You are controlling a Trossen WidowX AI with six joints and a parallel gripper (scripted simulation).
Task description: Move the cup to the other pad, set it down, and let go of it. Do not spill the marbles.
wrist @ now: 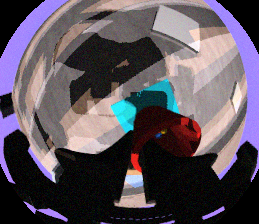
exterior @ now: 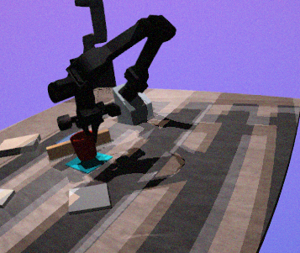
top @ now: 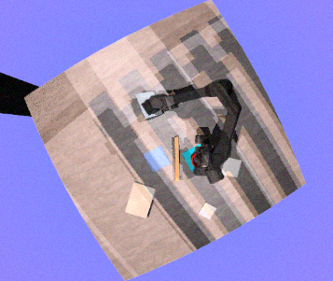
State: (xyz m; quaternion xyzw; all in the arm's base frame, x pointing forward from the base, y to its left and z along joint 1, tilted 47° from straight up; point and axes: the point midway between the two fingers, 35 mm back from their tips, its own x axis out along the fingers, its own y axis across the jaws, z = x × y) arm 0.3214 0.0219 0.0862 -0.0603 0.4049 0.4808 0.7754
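My gripper tip is 60 mm above the teal pad, 20 mm to the left of it and 20 mm short of it. From my gripper tip the other things lie so: dark red cup (20 mm to the right, 20 mm ahead); light blue pad (190 mm to the right, 90 mm behind, 60 mm below); wooden bar (110 mm to the right, 40 mm below, 30 mm behind).
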